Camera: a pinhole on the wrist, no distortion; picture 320 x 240 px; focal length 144.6 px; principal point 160.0 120.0 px. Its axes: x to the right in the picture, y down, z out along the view. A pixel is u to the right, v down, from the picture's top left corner.
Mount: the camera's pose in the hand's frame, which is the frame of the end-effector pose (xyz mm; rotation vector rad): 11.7 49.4 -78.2 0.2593 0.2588 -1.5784
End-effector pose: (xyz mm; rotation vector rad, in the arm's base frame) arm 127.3 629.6 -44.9 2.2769 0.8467 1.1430
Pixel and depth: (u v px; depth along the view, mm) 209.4 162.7 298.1
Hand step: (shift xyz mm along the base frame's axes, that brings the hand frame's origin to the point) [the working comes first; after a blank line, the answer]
In the camera's frame: 101.8 88.0 298.1

139.2 149.5 -133.3
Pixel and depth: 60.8 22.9 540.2
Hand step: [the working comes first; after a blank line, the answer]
In the camera's frame: -370.6 -362.7 540.2

370.2 -471.5 -347.9
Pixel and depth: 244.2 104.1 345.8
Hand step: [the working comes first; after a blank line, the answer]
In the camera's frame: 201.4 -38.0 345.8

56.1 134.1 -278.0
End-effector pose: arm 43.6 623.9 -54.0 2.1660 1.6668 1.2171
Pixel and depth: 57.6 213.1 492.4
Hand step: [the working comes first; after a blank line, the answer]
In the camera's frame: -348.7 317.0 492.4

509.8 380.7 -42.3
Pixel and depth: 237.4 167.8 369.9
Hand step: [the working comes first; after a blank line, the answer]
In the camera's frame: 198.0 122.3 369.9

-47.3 278.2 -217.9
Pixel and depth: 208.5 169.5 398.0
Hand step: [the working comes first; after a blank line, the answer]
In the camera's frame: 133.5 136.2 398.0

23.5 288.5 -212.7
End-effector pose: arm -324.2 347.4 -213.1 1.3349 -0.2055 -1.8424
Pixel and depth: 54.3 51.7 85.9
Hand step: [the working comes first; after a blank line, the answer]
In the camera's frame: -62.8 -40.6 85.9

25.4 -40.8 75.8
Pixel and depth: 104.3 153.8 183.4
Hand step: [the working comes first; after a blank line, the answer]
In the camera's frame: -70.6 42.9 183.4

-75.8 -112.5 41.8
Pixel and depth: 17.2 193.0 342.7
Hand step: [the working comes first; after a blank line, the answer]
In the camera's frame: -338.4 173.0 342.7

-184.7 -410.6 156.9
